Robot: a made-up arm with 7 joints. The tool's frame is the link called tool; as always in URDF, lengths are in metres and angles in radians. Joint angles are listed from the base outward.
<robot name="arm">
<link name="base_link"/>
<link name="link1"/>
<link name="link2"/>
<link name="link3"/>
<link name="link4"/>
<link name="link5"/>
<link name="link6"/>
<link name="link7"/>
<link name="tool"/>
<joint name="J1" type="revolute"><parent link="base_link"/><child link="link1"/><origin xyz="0 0 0.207"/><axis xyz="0 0 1"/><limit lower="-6.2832" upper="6.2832"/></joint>
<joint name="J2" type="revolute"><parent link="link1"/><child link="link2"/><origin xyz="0 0 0" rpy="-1.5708 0 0"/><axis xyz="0 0 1"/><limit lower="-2.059" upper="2.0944"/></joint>
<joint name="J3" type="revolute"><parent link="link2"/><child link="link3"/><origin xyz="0 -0.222 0" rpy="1.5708 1.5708 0"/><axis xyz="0 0 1"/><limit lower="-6.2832" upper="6.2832"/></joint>
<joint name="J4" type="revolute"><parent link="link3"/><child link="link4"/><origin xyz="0 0.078 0" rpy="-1.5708 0 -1.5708"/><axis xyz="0 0 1"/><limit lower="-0.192" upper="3.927"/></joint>
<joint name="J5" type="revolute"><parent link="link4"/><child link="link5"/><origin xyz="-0.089 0.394 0" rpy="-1.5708 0 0"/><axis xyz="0 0 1"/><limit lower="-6.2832" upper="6.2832"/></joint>
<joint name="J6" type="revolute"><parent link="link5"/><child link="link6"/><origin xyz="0 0 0" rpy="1.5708 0 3.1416"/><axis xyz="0 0 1"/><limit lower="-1.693" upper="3.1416"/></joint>
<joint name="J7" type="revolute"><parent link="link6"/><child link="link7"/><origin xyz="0.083 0.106 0" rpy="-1.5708 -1.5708 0"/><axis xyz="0 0 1"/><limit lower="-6.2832" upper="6.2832"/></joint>
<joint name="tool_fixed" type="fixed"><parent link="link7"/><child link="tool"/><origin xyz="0 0 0" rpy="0 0 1.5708"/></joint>
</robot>
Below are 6 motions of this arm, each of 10 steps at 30 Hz.
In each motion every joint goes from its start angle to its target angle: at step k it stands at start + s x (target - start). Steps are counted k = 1, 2, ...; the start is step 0. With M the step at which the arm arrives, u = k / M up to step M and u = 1 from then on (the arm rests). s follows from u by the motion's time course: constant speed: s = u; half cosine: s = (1 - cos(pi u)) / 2; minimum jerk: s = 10 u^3 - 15 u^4 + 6 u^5.
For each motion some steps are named. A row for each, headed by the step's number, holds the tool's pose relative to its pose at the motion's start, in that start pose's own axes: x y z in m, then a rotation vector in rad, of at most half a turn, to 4 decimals.
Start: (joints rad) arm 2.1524 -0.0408 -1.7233 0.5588 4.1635 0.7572 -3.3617
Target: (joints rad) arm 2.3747 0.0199 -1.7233 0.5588 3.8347 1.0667 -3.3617
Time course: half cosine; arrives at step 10
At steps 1, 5, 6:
1: -0.0002 -0.0013 -0.0006 0.0083 0.0082 -0.0092
5: -0.0035 -0.0313 -0.0152 0.1846 0.1725 -0.1690
6: -0.0046 -0.0424 -0.0215 0.2478 0.2272 -0.2132

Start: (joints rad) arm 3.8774 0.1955 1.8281 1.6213 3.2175 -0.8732 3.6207
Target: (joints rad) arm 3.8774 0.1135 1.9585 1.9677 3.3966 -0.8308 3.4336
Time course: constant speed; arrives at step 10
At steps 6, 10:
6: 0.0106 -0.0849 -0.0527 0.1998 0.1364 -0.1470
10: 0.0070 -0.1384 -0.0941 0.3368 0.2245 -0.2463

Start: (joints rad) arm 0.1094 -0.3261 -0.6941 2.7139 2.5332 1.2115 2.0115
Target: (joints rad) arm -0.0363 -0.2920 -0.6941 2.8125 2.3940 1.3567 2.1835
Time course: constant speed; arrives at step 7
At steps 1, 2, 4, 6, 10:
1: 0.0032 0.0060 0.0077 -0.0134 0.0462 0.0021
2: 0.0069 0.0119 0.0151 -0.0253 0.0932 0.0049
4: 0.0157 0.0232 0.0294 -0.0448 0.1889 0.0124
6: 0.0262 0.0339 0.0426 -0.0580 0.2868 0.0224
10: 0.0320 0.0391 0.0487 -0.0622 0.3364 0.0282

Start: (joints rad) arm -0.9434 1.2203 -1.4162 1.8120 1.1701 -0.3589 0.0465
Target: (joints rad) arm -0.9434 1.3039 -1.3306 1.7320 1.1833 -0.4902 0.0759
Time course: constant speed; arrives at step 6
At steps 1, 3, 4, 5, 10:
1: -0.0130 0.0016 -0.0031 -0.0043 0.0003 -0.0052
3: -0.0388 0.0055 -0.0101 -0.0129 0.0012 -0.0168
4: -0.0516 0.0078 -0.0139 -0.0170 0.0018 -0.0231
5: -0.0642 0.0102 -0.0180 -0.0211 0.0025 -0.0299
10: -0.0767 0.0129 -0.0223 -0.0251 0.0033 -0.0370

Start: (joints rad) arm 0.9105 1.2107 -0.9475 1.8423 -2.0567 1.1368 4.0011
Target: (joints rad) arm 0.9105 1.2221 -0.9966 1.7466 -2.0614 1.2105 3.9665
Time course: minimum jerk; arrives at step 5
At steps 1, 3, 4, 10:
1: 0.0023 0.0023 0.0004 0.0020 0.0035 -0.0085
3: 0.0284 0.0260 0.0041 0.0243 0.0406 -0.1004
4: 0.0398 0.0351 0.0056 0.0337 0.0559 -0.1386
10: 0.0424 0.0371 0.0059 0.0358 0.0593 -0.1472

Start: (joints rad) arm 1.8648 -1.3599 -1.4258 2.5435 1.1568 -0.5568 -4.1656
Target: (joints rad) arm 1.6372 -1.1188 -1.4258 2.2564 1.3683 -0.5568 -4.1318
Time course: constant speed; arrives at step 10
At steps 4, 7, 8, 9, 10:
4: 0.0099 0.0554 -0.0252 -0.0637 0.0522 0.0069
7: 0.0193 0.0904 -0.0467 -0.1008 0.0886 -0.0005
8: 0.0228 0.1006 -0.0541 -0.1109 0.1001 -0.0052
9: 0.0265 0.1101 -0.0616 -0.1198 0.1111 -0.0108
10: 0.0304 0.1188 -0.0691 -0.1275 0.1216 -0.0175

